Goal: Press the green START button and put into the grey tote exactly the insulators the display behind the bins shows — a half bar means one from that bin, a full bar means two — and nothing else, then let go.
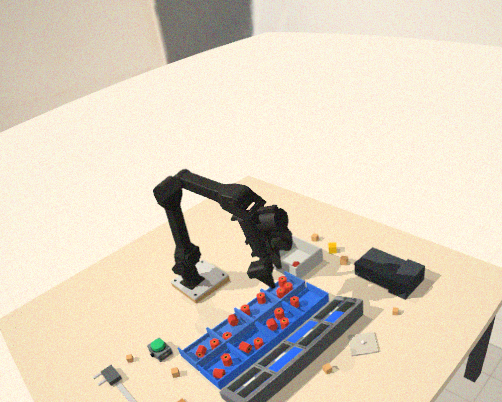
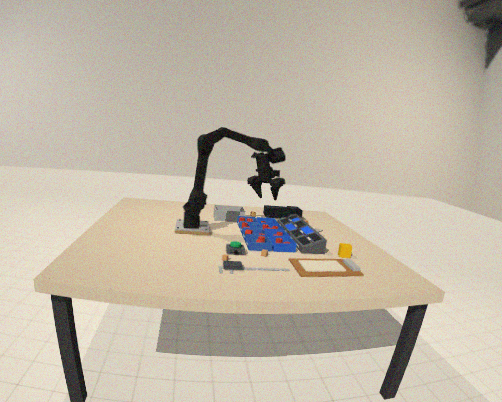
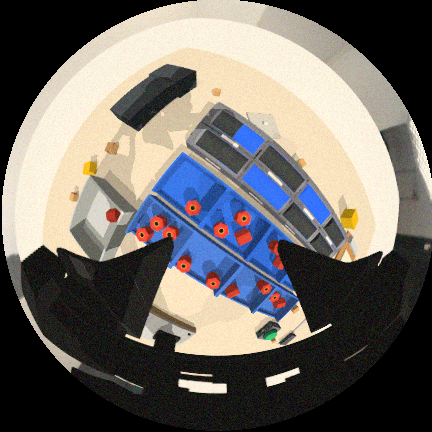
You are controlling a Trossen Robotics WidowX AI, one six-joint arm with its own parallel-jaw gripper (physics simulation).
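Where they show: gripper, between the fingertips: (image 1: 277, 278) (image 2: 268, 199) (image 3: 226, 244); arm's base, origin of its link: (image 1: 192, 281) (image 2: 190, 226) (image 3: 165, 337).
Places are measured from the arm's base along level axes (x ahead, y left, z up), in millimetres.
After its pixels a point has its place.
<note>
My gripper (image 1: 275, 276) {z 127, x 348, y 60 mm} (image 2: 268, 198) {z 127, x 348, y 60 mm} (image 3: 226, 244) {z 127, x 348, y 60 mm} is open and empty, above the blue bins (image 1: 313, 296) {z -16, x 376, y 169 mm} (image 3: 182, 176) {z -16, x 391, y 161 mm}. Red insulators with dark centre holes lie in most compartments; the far-row compartment nearest the tote end holds one. One red insulator (image 1: 296, 264) {z 8, x 252, y 244 mm} (image 3: 112, 215) {z 8, x 252, y 239 mm} lies in the grey tote (image 1: 316, 260) {z 0, x 291, y 301 mm} (image 2: 222, 212) {z 21, x 169, y 213 mm} (image 3: 83, 210) {z 2, x 203, y 336 mm}. The display (image 1: 358, 308) {z 21, x 546, y 163 mm} (image 2: 316, 247) {z 5, x 469, y -270 mm} behind the bins shows three lit blue areas: a half bar (image 3: 249, 139) {z 38, x 502, y 93 mm} in its outer row, a long bar (image 3: 265, 186) {z 23, x 453, y 23 mm} in its inner row and another bar (image 3: 316, 204) {z 39, x 490, y -87 mm} in its outer row. The green START button (image 1: 158, 345) {z 18, x 160, y -266 mm} (image 2: 235, 245) {z 12, x 144, y -282 mm} (image 3: 270, 334) {z 17, x 158, y -250 mm} stands beside the bins' other end.
A black block-shaped object (image 1: 387, 272) {z 30, x 544, y 331 mm} (image 2: 282, 211) {z 20, x 513, y 314 mm} (image 3: 155, 95) {z 29, x 506, y 317 mm} stands beyond the tote. Small orange cubes lie around, with yellow cubes (image 1: 332, 247) (image 2: 345, 250). A thin grey plate (image 1: 364, 345) {z -17, x 618, y 82 mm} lies behind the display. A plug (image 1: 111, 375) {z -3, x 120, y -424 mm} (image 2: 233, 265) {z -5, x 109, y -441 mm} and a brown frame (image 2: 300, 272) {z -16, x 327, y -475 mm} lie on the table.
</note>
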